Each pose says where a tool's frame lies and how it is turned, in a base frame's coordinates. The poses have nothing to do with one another.
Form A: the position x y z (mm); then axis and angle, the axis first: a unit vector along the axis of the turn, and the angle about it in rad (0 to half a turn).
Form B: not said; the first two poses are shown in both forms.
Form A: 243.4, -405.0, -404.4, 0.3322, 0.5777, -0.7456, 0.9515
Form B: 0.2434, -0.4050, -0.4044, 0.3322, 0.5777, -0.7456, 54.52
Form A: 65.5, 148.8, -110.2, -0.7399, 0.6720, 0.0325, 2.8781
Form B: 0.0655, 0.1488, -0.1102, -0.7399, 0.6720, 0.0325, 164.90
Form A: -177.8, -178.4, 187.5, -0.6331, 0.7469, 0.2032, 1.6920
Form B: -0.1778, -0.1784, 0.1875, -0.6331, 0.7469, 0.2032, 96.94
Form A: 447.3, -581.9, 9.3, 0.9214, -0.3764, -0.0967, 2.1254
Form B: 0.4473, -0.5819, 0.0093, 0.9214, -0.3764, -0.0967, 121.78
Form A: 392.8, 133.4, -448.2, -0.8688, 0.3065, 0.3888, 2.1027
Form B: 0.3928, 0.1334, -0.4482, -0.8688, 0.3065, 0.3888, 120.48
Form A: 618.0, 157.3, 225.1, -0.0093, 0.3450, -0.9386, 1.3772
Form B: 0.6180, 0.1573, 0.2251, -0.0093, 0.3450, -0.9386, 78.91
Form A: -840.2, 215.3, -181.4, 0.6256, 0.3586, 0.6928, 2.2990
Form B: -0.8402, 0.2153, -0.1814, 0.6256, 0.3586, 0.6928, 131.72
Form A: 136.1, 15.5, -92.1, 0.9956, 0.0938, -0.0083, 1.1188
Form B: 0.1361, 0.0155, -0.0921, 0.9956, 0.0938, -0.0083, 64.10
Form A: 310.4, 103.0, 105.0, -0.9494, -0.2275, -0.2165, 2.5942
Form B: 0.3104, 0.1030, 0.1050, -0.9494, -0.2275, -0.2165, 148.64
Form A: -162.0, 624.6, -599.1, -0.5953, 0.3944, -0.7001, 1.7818
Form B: -0.1620, 0.6246, -0.5991, -0.5953, 0.3944, -0.7001, 102.09
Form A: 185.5, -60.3, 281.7, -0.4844, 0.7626, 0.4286, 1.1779
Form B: 0.1855, -0.0603, 0.2817, -0.4844, 0.7626, 0.4286, 67.49
